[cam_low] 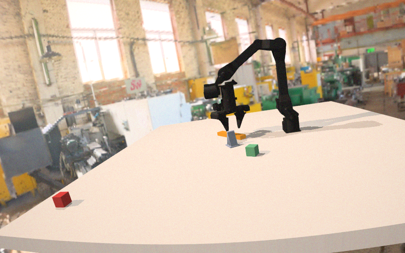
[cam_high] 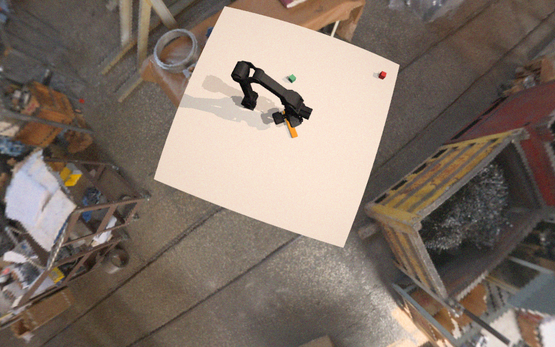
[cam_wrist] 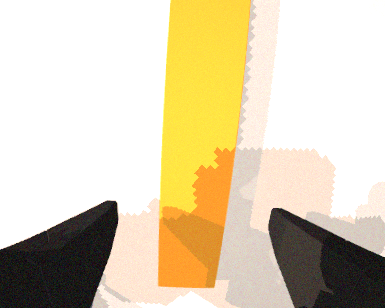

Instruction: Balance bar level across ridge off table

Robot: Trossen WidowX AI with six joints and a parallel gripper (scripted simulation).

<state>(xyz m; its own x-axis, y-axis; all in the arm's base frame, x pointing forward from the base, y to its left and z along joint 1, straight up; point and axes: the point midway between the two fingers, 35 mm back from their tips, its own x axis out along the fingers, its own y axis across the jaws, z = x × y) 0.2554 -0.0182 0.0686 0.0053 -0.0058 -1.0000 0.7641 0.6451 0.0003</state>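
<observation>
Right now the orange bar is 20 mm ahead of my gripper tip, 20 mm to the right of it and 30 mm below it. Round my gripper tip: green cube 70 mm behind, 260 mm to the left, 20 mm below; red cube 480 mm ahead, 520 mm to the left, 20 mm below.
</observation>
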